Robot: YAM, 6 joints.
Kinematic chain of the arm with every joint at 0, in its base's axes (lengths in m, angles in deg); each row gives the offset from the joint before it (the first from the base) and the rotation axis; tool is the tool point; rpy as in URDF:
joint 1: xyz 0 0 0.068 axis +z
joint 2: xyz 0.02 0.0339 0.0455 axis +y
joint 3: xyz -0.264 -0.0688 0 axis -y
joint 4: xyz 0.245 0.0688 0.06 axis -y
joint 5: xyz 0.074 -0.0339 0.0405 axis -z
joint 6: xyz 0.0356 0 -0.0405 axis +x
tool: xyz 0 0 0 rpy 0 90 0
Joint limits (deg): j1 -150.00..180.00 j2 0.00..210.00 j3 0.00..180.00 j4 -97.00..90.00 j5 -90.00..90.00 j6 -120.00..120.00
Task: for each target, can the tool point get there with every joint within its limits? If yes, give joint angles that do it. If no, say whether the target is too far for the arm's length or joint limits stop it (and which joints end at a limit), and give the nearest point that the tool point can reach.
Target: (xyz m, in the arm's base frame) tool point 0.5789 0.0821 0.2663
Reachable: yes | joints 5.42 168.18 158.53 65.80 -49.56 -30.20
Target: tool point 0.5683 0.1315 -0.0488
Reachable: yes | joints 16.40 190.48 164.70 -22.00 74.74 -43.53
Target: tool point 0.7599 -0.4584 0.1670
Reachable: no: too far | nearest point 0.5520 -0.3330 0.1520 | short by 0.243 m
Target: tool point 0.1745 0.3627 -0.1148
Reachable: yes | joints 60.00 174.50 114.97 -68.66 -58.19 92.08
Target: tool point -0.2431 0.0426 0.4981
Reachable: yes | joints -6.50 24.92 129.58 -75.71 -24.54 19.04
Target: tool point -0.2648 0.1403 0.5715
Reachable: yes | joints 149.01 107.24 160.49 -67.69 -26.83 94.20
